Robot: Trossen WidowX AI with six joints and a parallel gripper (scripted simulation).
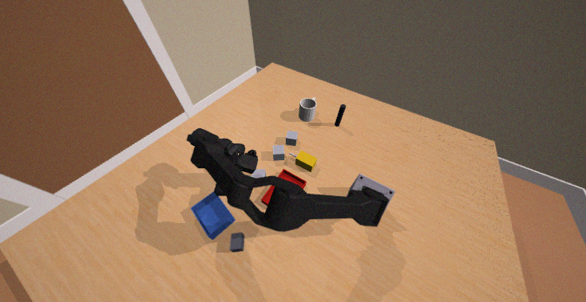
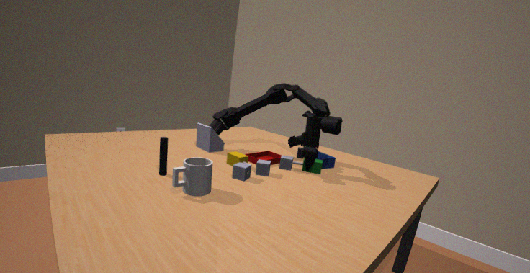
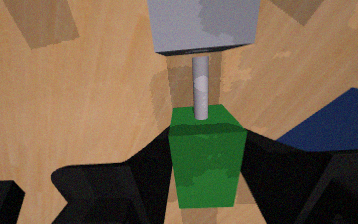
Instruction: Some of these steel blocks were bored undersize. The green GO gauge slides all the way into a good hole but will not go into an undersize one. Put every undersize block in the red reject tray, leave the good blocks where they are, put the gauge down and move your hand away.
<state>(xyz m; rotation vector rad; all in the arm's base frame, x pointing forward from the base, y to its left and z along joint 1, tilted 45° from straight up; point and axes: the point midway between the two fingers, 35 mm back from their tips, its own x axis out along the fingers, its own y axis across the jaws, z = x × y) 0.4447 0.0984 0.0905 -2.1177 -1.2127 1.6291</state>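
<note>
Right now the steel block is 8 cm behind my gripper tip, 17 cm to the right of it and 1 cm above it. Round my gripper tip: red reject tray (18 cm behind, 4 cm to the right); then green gauge (1 cm behind, 1 cm to the right, 2 cm above); then blue tray (2 cm behind, 13 cm to the left).
</note>
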